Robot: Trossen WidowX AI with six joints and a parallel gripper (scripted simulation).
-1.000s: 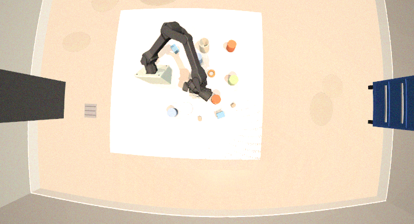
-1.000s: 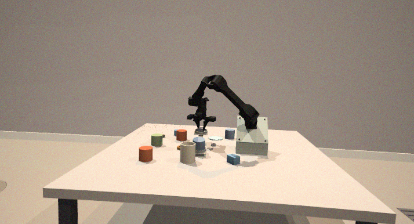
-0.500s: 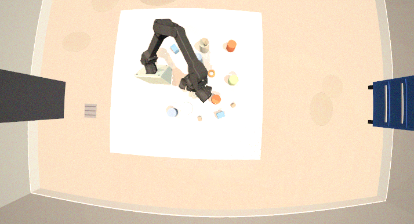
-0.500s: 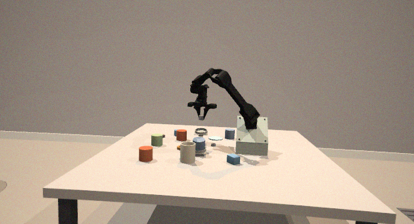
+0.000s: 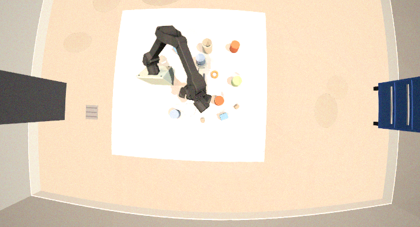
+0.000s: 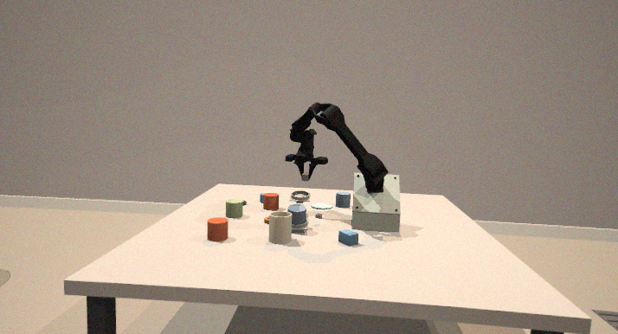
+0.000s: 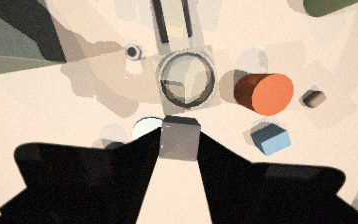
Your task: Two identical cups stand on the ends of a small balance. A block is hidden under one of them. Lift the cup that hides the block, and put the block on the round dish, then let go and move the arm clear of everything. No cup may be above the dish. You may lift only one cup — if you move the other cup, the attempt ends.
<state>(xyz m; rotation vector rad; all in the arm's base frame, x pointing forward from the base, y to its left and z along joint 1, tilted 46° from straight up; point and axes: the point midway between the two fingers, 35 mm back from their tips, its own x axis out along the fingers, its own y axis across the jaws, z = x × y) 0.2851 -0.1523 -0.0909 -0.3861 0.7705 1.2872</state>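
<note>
The pale round dish is 15 cm below my gripper tip, 8 cm to the right of it and 8 cm behind it. Round my gripper tip: grey block 1 cm above; then green cylinder 28 cm ahead, 15 cm to the left, 11 cm below; then nut 14 cm below, 11 cm to the left, 7 cm behind.
</note>
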